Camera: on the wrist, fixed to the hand. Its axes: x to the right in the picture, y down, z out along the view.
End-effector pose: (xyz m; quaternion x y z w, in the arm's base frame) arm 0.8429 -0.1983 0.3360 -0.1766 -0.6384 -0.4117 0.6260
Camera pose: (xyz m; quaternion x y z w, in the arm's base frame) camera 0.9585 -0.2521 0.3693 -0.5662 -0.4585 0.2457 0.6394
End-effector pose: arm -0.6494 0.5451 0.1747 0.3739 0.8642 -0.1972 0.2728
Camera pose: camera -0.6544 0.6626 0.2342 0.8592 0.2741 -0.0942 0.4216
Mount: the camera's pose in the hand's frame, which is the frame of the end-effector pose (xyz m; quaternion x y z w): 0.0293 0.0636 -0.1117 0.1041 -0.1553 0.6975 0.6917
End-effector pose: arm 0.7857 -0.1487 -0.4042 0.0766 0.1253 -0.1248 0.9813
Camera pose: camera 0.8046 -0.0742 -0.5113 0.2232 -0.1321 0.5732 0.7773
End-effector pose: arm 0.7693 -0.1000 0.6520 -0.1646 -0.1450 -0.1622 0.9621
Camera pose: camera 0.8439 -0.0916 0.5436 -0.1400 -0.1518 0.5995 0.7732
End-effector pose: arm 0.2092 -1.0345 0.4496 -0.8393 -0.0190 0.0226 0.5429
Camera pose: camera 0.2455 -1.1606 0.4368 -0.5338 0.4903 0.5266 0.4442
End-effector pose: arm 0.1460 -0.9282 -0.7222 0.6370 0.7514 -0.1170 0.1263
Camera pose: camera 0.1996 -0.8532 -0.6280 0.9597 0.0436 -0.1700 0.2194
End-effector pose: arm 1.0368 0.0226 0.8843 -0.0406 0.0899 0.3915 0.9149
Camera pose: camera 0.9958 0.0711 0.7688 0.1907 -0.0108 0.9059 0.3780
